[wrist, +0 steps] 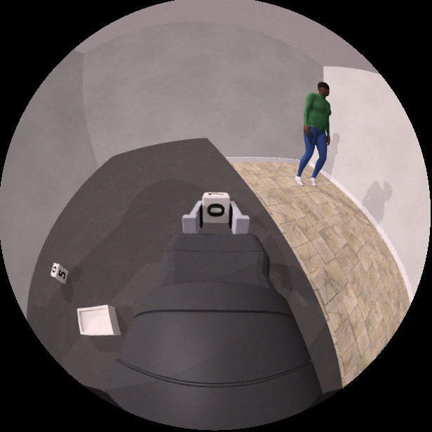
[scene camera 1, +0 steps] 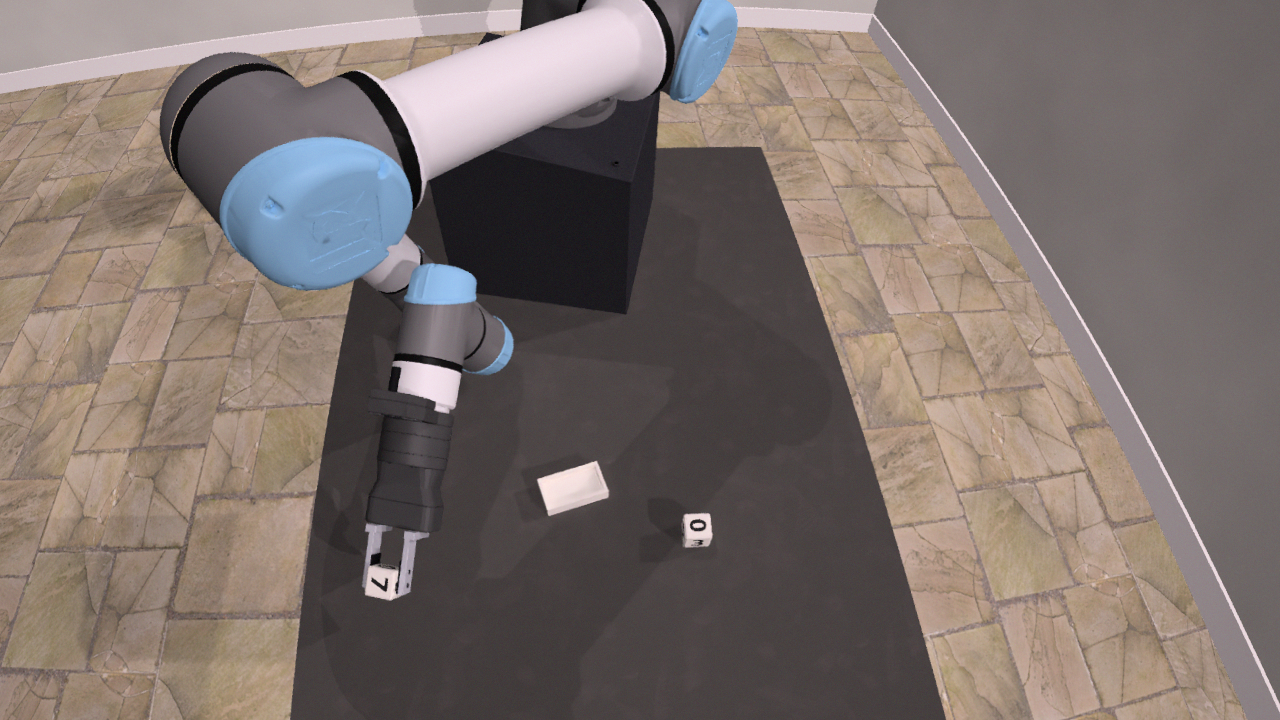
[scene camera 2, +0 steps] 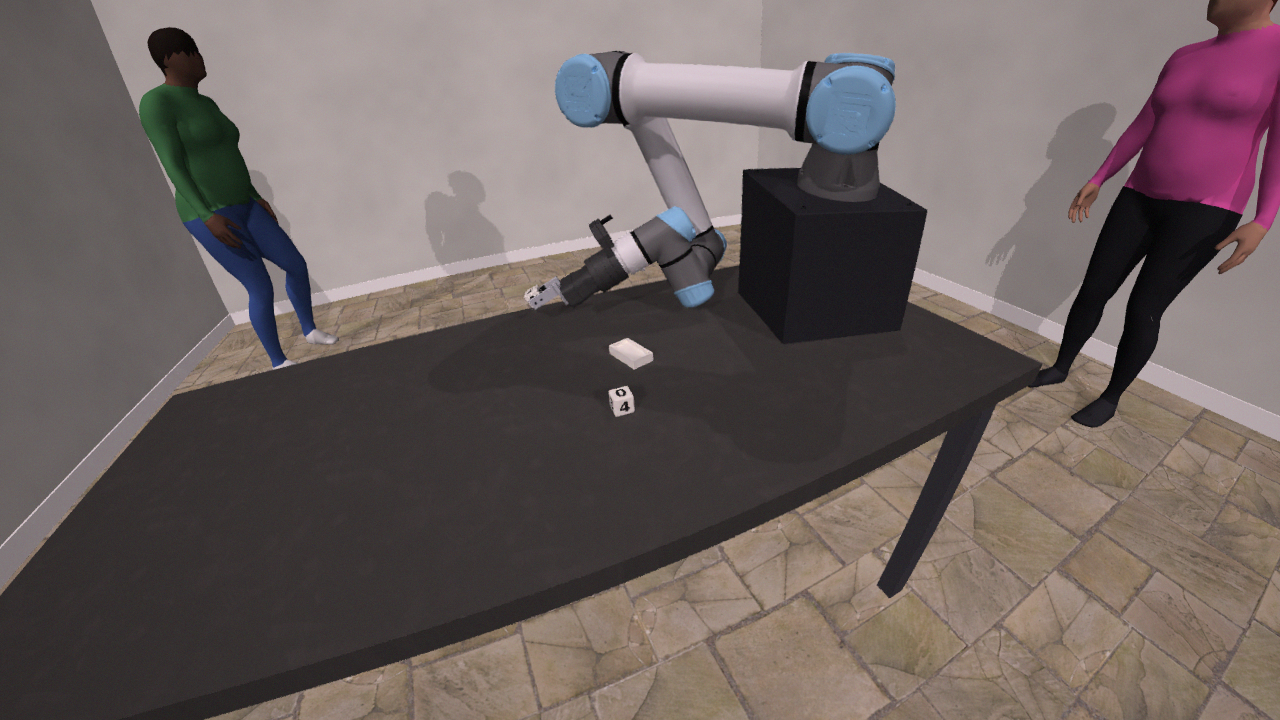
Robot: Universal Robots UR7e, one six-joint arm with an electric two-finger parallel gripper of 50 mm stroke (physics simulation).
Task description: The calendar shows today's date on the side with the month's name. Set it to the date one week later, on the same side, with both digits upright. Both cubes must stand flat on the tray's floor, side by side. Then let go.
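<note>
My gripper [scene camera 1: 388, 573] [scene camera 2: 543, 293] [wrist: 215, 208] is shut on a white cube [scene camera 1: 381, 582] [scene camera 2: 535, 298] [wrist: 216, 207] and holds it tilted above the table near its edge. This cube shows a 7 in scene camera 1 and a 0 in the wrist view. The other white cube [scene camera 1: 696, 530] [scene camera 2: 621, 401] [wrist: 59, 273] lies on the table, apart from the tray. It has a 0 on top, a 4 on one side in scene camera 2 and a 5 in the wrist view. The white tray [scene camera 1: 577, 504] [scene camera 2: 636, 361] [wrist: 114, 320] holds no cube. The month's name cannot be read.
The dark table [scene camera 1: 733, 626] [scene camera 2: 358, 501] [wrist: 90, 240] carries the robot's black base block [scene camera 1: 537, 237] [scene camera 2: 836, 268]. A person in green [scene camera 2: 198, 152] [wrist: 318, 112] and a person in pink [scene camera 2: 1190, 116] stand beyond the table.
</note>
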